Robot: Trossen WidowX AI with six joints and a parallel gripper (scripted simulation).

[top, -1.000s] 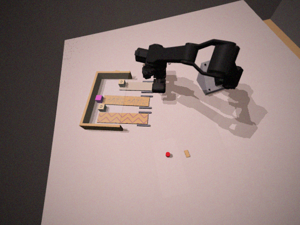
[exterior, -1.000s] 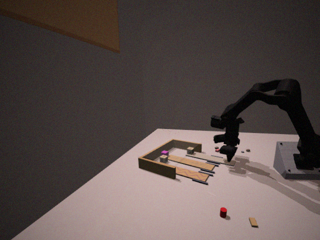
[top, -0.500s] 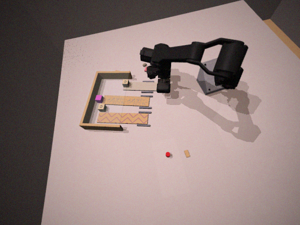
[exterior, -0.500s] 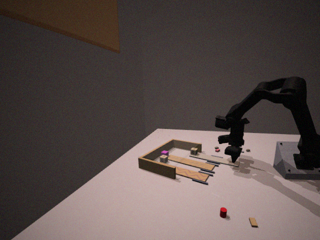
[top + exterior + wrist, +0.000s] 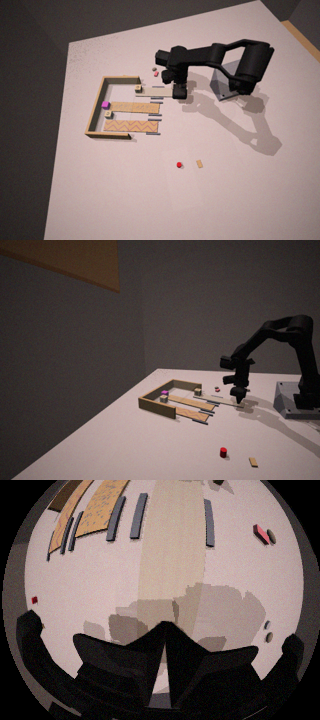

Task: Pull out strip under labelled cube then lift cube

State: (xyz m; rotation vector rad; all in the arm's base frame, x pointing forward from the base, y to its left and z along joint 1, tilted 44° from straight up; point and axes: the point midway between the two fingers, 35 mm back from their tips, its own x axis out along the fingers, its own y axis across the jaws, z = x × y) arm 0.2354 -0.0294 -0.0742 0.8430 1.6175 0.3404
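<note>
The pink block is 80 mm ahead of my gripper tip and 160 mm to the right of it.
</note>
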